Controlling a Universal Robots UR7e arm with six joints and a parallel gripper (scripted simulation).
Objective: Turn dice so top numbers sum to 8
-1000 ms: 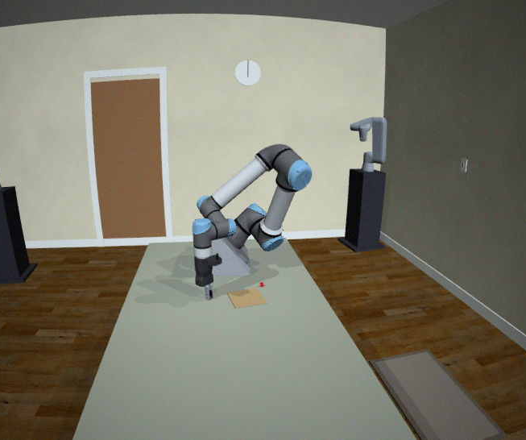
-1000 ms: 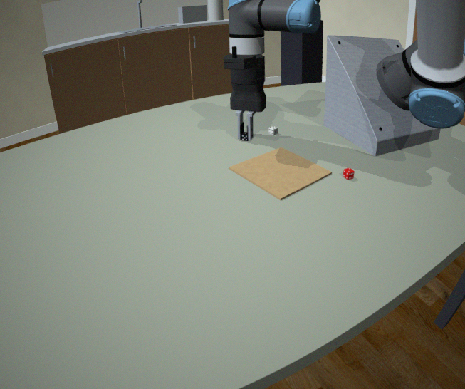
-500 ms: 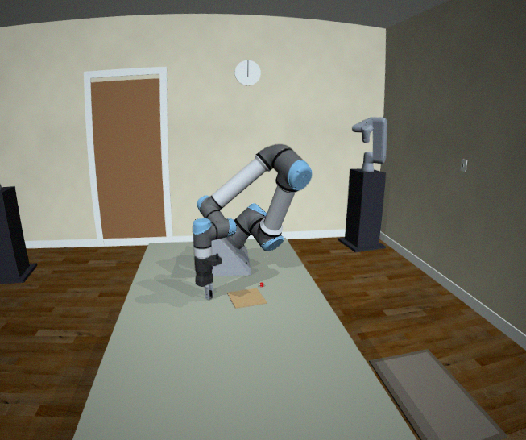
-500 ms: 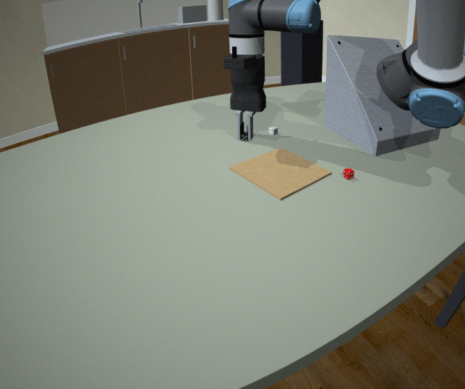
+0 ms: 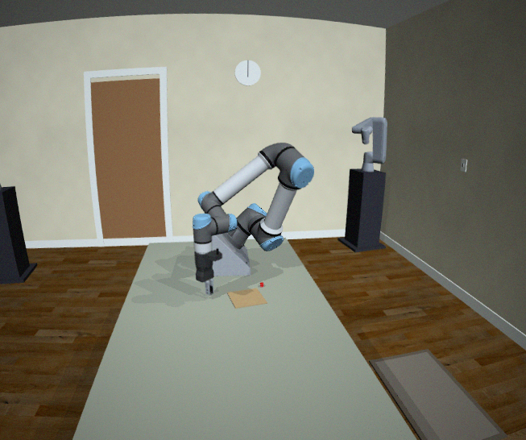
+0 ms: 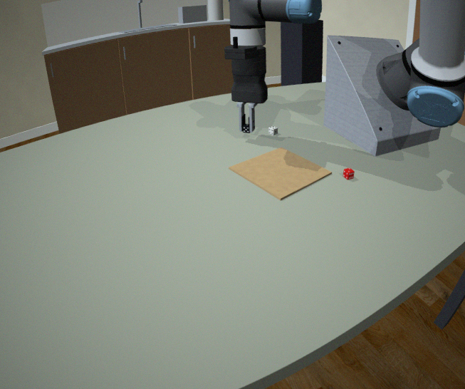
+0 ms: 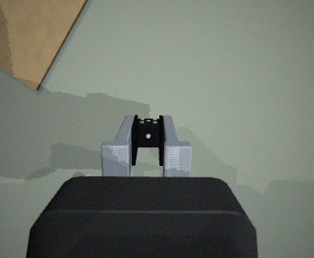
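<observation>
Now: the tan mat 160 mm to the left of my hand, 40 mm below it and 40 mm ahead of it. The rest, counted from my hand: white die 70 mm behind, 30 mm below, 10 mm to the left; red die 250 mm to the left, 60 mm behind, 30 mm below.
</observation>
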